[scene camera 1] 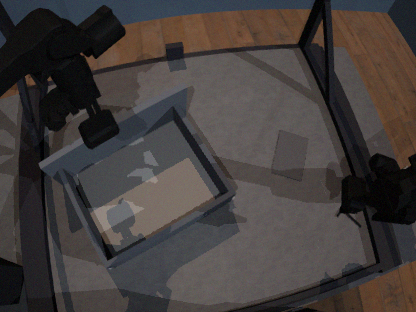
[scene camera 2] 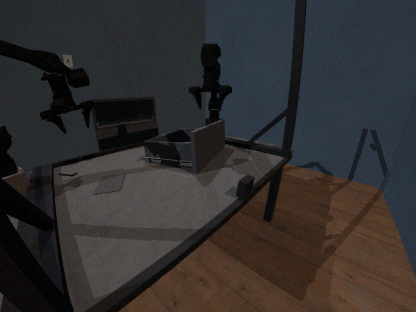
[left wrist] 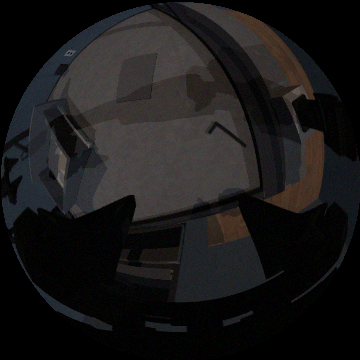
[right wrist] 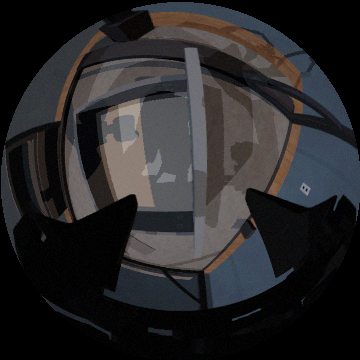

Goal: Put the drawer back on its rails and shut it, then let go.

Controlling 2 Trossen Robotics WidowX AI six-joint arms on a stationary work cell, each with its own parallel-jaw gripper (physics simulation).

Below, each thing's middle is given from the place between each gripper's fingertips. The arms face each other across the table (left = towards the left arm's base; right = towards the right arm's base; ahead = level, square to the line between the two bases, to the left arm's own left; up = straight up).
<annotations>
The grey drawer [scene camera 1: 155, 178] lies 90 mm ahead of my right hand, 40 mm to the left of it and 140 mm below it. From my right hand the other things lie so: dark cabinet [scene camera 2: 118, 112] 630 mm ahead, 170 mm to the left, 150 mm below.
Now: left hand 43 cm to the left of the grey drawer, 21 cm past it and 9 cm above it. Round my left hand: dark cabinet 34 cm ahead, 30 cm to the right, 10 cm below.
</annotations>
